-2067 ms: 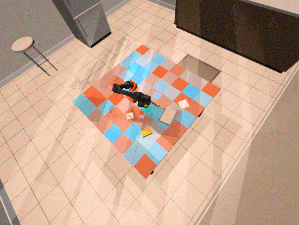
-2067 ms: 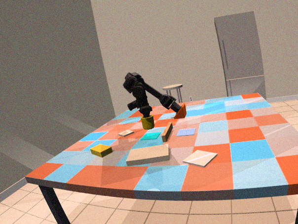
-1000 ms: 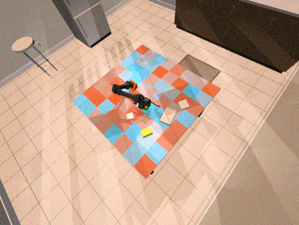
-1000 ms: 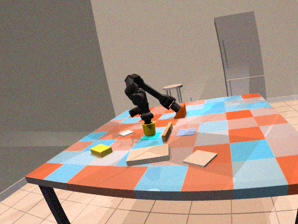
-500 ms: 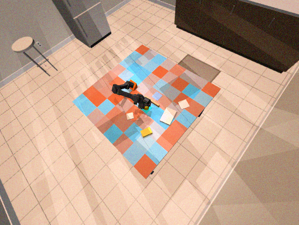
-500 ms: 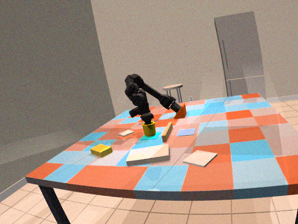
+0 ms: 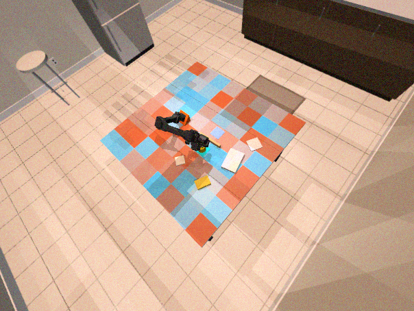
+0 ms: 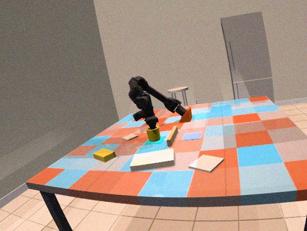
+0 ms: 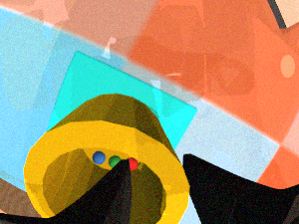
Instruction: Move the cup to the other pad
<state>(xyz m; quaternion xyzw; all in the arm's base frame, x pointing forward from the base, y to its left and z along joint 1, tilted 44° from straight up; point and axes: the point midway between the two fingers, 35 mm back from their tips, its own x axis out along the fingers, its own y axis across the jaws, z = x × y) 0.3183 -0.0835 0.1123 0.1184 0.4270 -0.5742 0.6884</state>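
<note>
Right now the yellow cup is 20 mm ahead of my gripper tip, 10 mm to the left of it and 10 mm below it. Round my gripper tip: teal pad (50 mm below, 30 mm ahead, 10 mm to the left); then green marble (30 mm below, 20 mm to the left, 20 mm ahead); then red marble (30 mm below, 20 mm to the left, 10 mm ahead).
</note>
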